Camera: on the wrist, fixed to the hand. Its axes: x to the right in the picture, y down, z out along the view.
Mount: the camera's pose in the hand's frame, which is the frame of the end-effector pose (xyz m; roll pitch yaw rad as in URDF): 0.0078 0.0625 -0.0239 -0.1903 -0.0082 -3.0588
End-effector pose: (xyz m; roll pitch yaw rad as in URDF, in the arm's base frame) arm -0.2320 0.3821 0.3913 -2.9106 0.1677 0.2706
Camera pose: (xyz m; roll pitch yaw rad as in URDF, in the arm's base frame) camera -0.2054 0.3207 0.3988 2.7351 -0.1781 -2.9548
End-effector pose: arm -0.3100 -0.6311 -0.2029 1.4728 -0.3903 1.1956
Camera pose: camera -0.3435 -0.6346 -0.1446 -1.6551 0.4718 -1.9277
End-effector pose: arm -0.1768 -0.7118 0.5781 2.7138 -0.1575 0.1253
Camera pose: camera -0.1707 -0.7584 0.6264 -2.9168 0.1989 -3.0896
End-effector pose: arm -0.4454 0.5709 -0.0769 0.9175 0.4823 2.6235
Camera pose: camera -0.4938 0.5329 -0.0494 -1.1346 -0.4208 -0.4559
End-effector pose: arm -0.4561 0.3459 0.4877 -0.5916 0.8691 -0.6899
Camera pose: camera -0.4599 0.3990 0.4464 0.3190 -0.9195 2.5576
